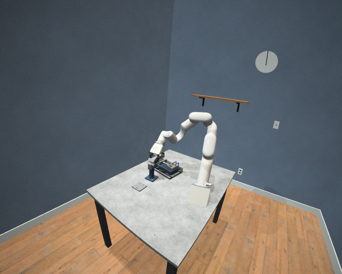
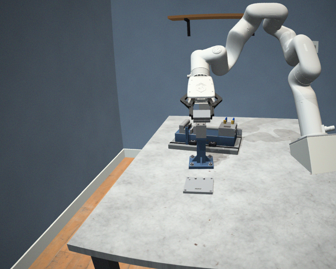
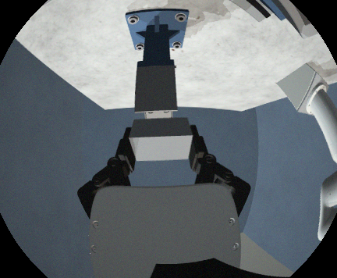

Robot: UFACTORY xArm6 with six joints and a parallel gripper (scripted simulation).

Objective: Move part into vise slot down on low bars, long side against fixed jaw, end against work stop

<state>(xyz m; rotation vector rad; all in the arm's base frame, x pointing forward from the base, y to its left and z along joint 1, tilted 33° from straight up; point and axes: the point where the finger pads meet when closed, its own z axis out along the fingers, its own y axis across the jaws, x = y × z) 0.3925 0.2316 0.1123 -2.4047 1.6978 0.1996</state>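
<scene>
Right now my hand is 10 mm to the right of the part and 10 mm above it. From my hand the other things lie so: cylinder rod: 190 mm to the right, 110 mm below, 10 mm ahead; work stop post: 130 mm below, 120 mm to the right, 90 mm ahead; work stop: 140 mm to the right, 100 mm below, 90 mm ahead.
</scene>
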